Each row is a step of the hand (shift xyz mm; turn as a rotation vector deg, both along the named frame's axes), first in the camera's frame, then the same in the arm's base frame.
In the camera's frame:
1: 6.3 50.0 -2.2 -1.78 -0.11 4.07
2: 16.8 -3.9 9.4 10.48 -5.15 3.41
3: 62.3 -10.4 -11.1 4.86 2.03 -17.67
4: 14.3 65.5 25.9 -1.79 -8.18 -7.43
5: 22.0 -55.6 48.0 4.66 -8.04 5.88
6: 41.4 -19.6 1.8 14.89 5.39 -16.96
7: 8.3 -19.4 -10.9 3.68 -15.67 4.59
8: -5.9 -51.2 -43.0 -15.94 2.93 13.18
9: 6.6 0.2 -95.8 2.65 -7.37 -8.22
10: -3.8 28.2 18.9 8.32 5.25 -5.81
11: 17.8 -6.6 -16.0 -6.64 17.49 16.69
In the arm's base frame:
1: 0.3 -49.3 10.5 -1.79 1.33 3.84
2: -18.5 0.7 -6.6 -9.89 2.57 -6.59
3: -34.6 -9.5 -53.2 9.81 -6.44 -14.22
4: -24.8 -61.1 28.5 6.19 6.88 -6.30
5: -53.4 55.0 -1.7 -7.94 7.35 -1.95
6: -30.5 7.3 -33.4 2.70 -12.27 -19.51
7: 1.3 14.0 -19.1 -6.78 14.59 -4.61
8: 32.6 42.2 -40.8 1.28 4.03 20.46
9: 65.9 -19.3 -67.1 3.81 4.74 -9.59
10: -9.7 -22.2 24.1 -1.05 -8.31 -7.77
11: -0.7 -1.6 -24.8 -6.74 -11.66 21.15

